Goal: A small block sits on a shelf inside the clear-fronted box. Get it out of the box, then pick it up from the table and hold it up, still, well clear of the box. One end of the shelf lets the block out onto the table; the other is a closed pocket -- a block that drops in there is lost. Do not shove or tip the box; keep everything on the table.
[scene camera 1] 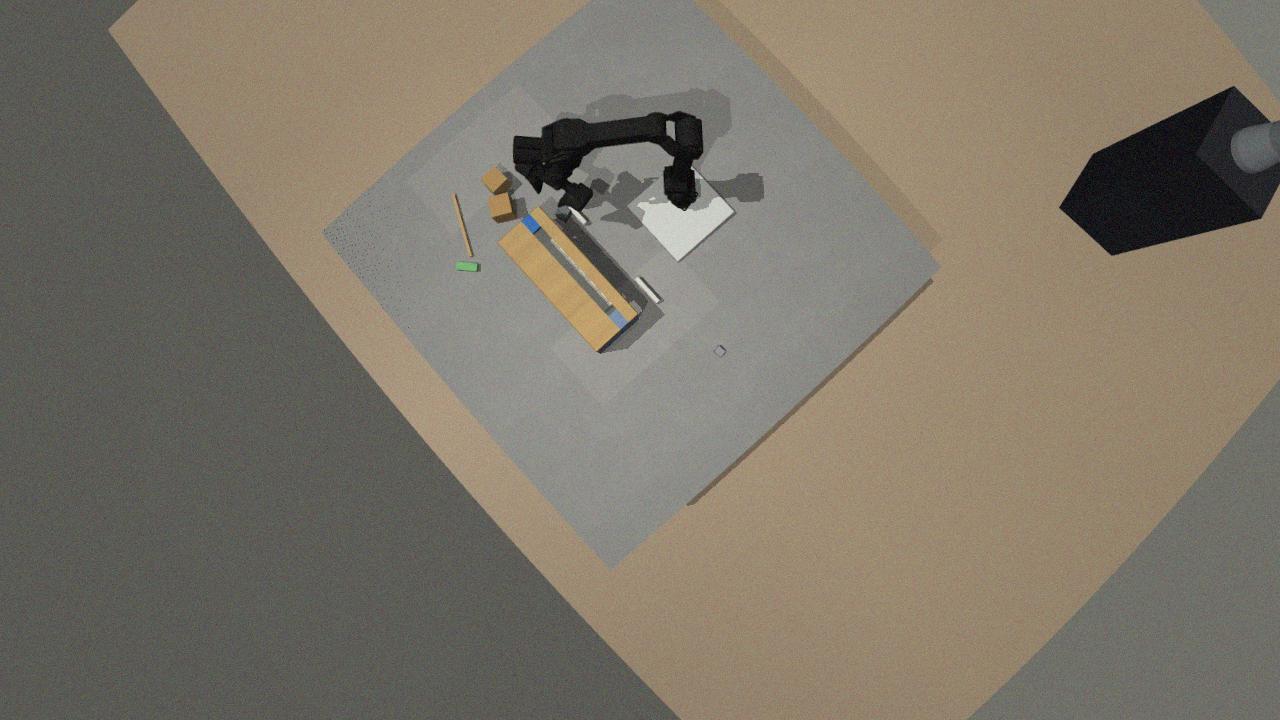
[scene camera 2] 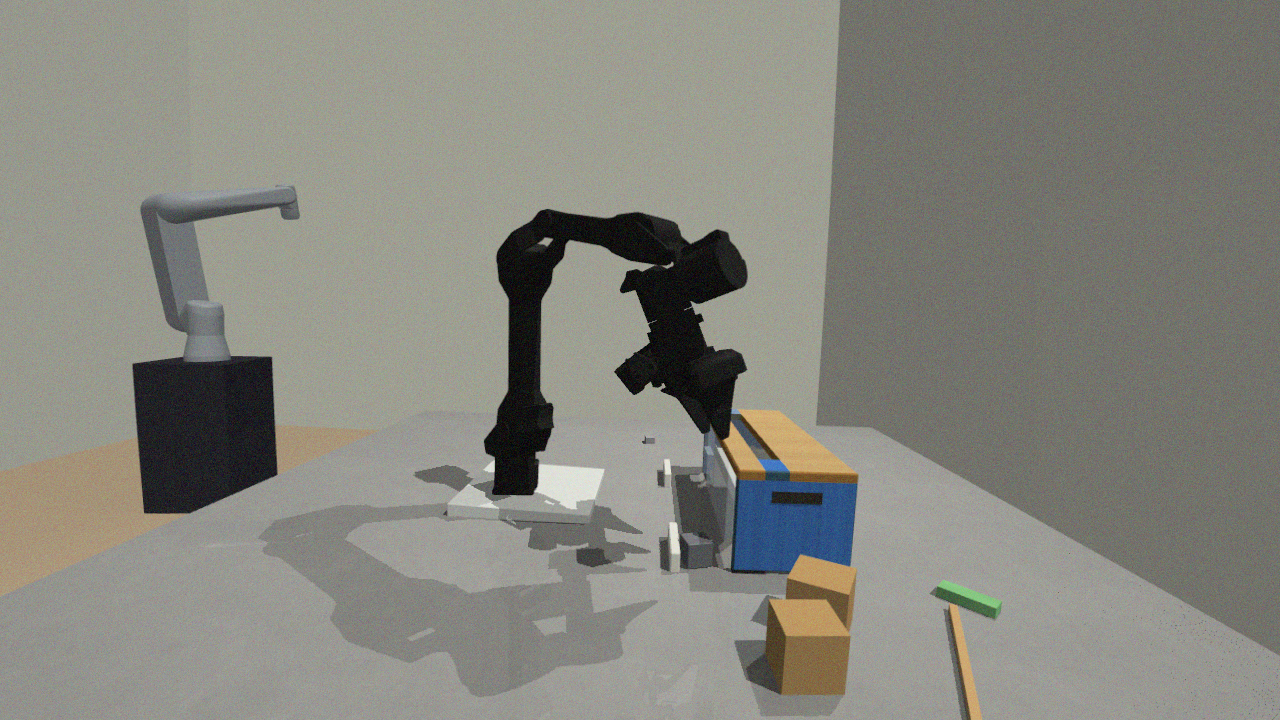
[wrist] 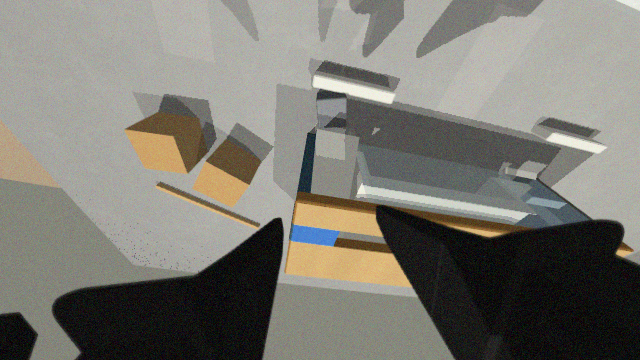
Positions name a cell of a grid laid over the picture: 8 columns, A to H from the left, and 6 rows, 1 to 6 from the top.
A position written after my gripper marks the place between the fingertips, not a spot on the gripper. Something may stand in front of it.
In view: my gripper (scene camera 2: E4), a grey block (scene camera 2: E5) and a box (scene camera 2: E5).
The grey block shows as well in the wrist view (wrist: E2). The box is seen too in scene camera 1 (scene camera 1: D3) and in the wrist view (wrist: E4). My gripper shows as well in scene camera 1 (scene camera 1: D2) and in the wrist view (wrist: E4).
